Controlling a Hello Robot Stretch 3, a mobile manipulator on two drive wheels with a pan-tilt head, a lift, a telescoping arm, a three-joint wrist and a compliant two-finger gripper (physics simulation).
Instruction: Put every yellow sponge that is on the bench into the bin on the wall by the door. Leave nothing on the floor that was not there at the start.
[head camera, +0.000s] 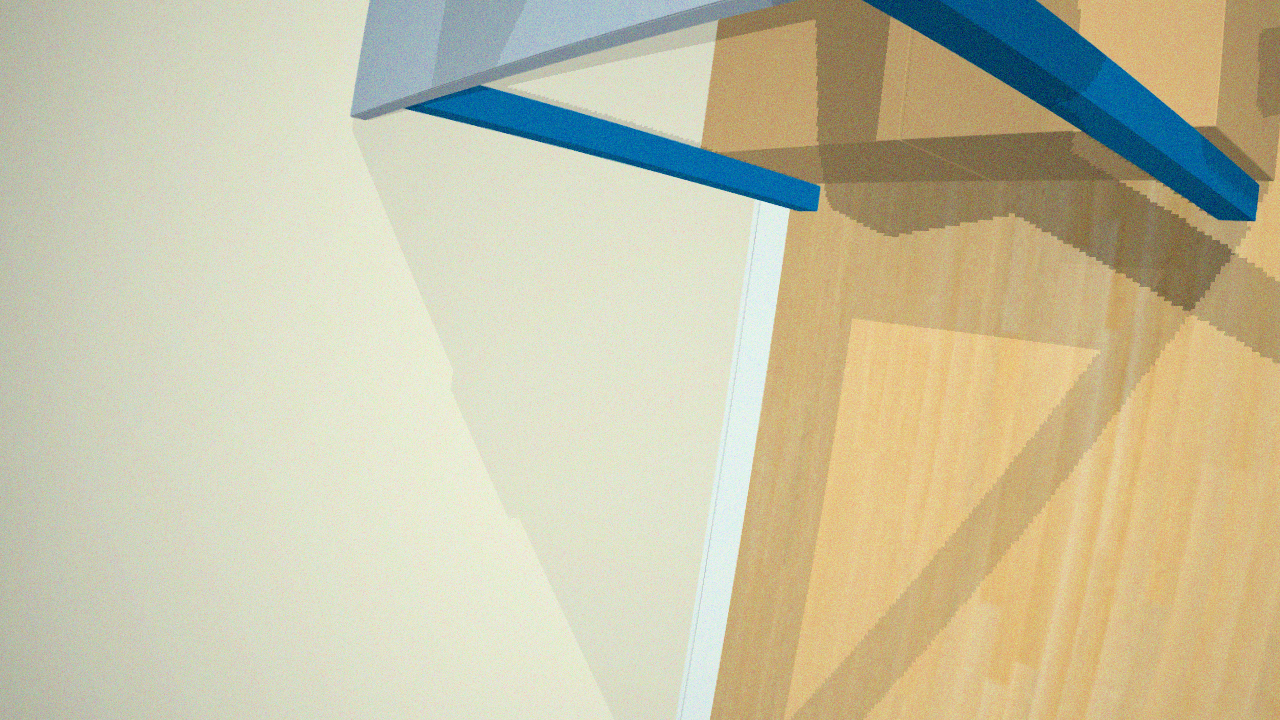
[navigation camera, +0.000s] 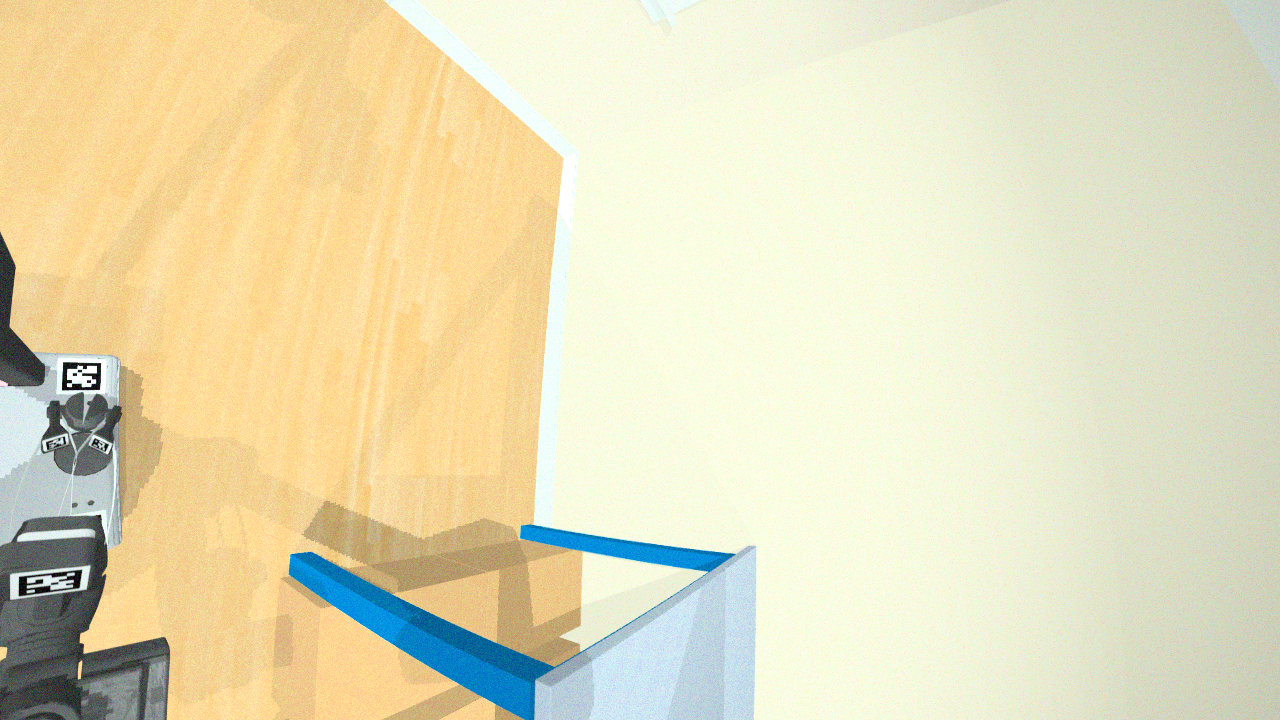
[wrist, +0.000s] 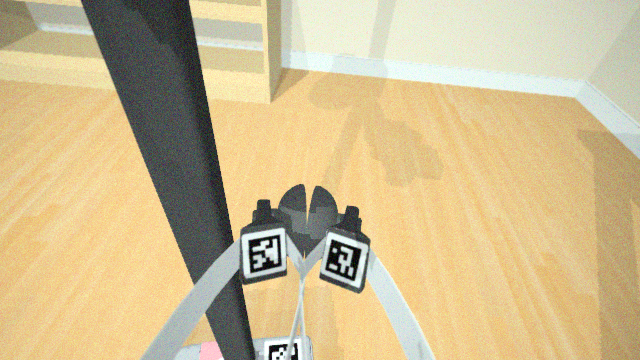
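Seen in the pictures: gripper, fingertip midpoint: (navigation camera: 89, 395) (wrist: 308, 210); robot's base at its link origin: (navigation camera: 83, 449).
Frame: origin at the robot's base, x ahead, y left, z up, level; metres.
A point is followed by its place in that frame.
Observation:
One end of the bench (head camera: 402, 53) @[z 0.914, x 1.052, y -0.466 m] (navigation camera: 662, 671) @[z 0.914, x 0.604, y -0.426 m], with a pale blue-grey top and blue legs, shows at the top of the head view and the bottom of the navigation view. Most of its top is out of view. No yellow sponge, wall bin or door shows in these views. My gripper (wrist: 308, 210) @[z 0.582, x 0.012, y 0.082 m] (navigation camera: 86, 411) @[z 0.582, x 0.012, y 0.082 m] is shut, its two dark round fingertips nearly touching and nothing between them. In the navigation view it hangs over my base, at the left, apart from the bench.
Light wooden units (head camera: 966, 80) (navigation camera: 402, 617) stand under the bench. A cream wall (head camera: 223, 358) @[z 1.045, x 1.317, y -0.080 m] (navigation camera: 895, 358) @[z 1.339, x 1.350, y 0.099 m] with a white skirting board (head camera: 738, 447) @[z 0.048, x 1.322, y 0.022 m] (navigation camera: 554, 358) @[z 0.061, x 1.359, y 0.223 m] runs beside it. The wrist view shows a wooden shelf unit (wrist: 272, 65) @[z 0.135, x -0.012, y 1.274 m] at upper left and a room corner at right. My dark mast (wrist: 170, 125) @[z 0.617, x -0.063, y 0.117 m] crosses the left.

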